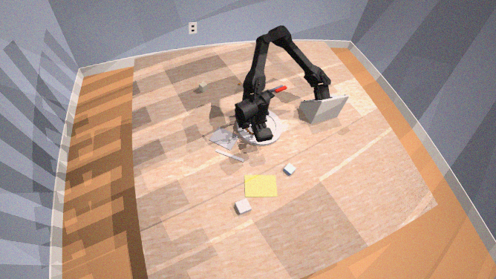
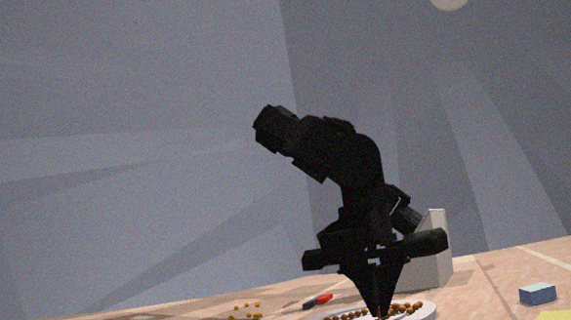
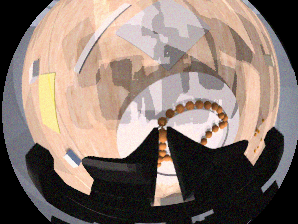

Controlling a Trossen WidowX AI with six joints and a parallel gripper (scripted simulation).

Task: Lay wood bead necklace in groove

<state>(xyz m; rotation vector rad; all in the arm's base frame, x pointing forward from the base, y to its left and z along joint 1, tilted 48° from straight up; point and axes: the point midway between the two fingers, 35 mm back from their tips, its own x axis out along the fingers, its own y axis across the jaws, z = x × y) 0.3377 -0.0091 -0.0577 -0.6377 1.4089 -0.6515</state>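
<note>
Right now the grey sheet is 120 mm ahead of my gripper tip, 20 mm to the right of it and 20 mm below it. The rest, counted from my gripper tip: yellow sheet 220 mm to the left, 50 mm ahead, 20 mm below; then blue block 190 mm to the left, 80 mm behind, 10 mm below; then stick 130 mm ahead, 70 mm to the left, 20 mm below.
</note>
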